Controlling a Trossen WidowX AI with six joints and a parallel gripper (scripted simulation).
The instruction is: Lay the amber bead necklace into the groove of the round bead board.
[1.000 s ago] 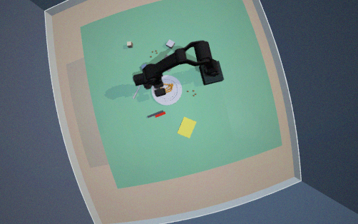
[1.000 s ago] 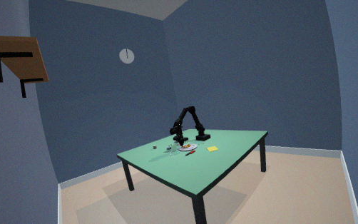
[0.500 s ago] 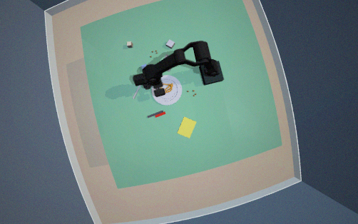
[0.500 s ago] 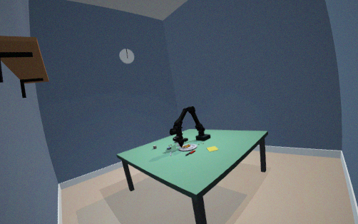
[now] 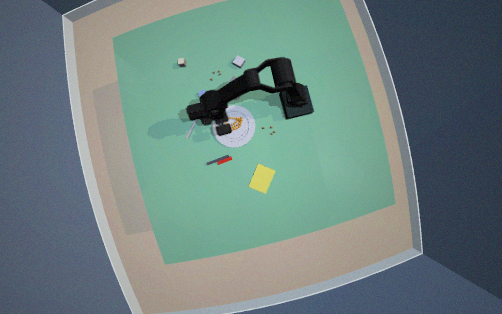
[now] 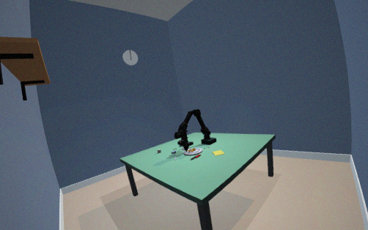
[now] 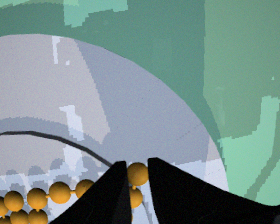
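My gripper tip is now 5 cm past the round grey bead board, 4 cm to the right of it and 1 cm above it. The rest, counted from my gripper tip: grey rod: 15 cm ahead, 3 cm to the left, 2 cm below; then blue block: 12 cm to the right, 9 cm ahead, 1 cm below; then grey plate: 14 cm to the right, 7 cm behind, 2 cm below.
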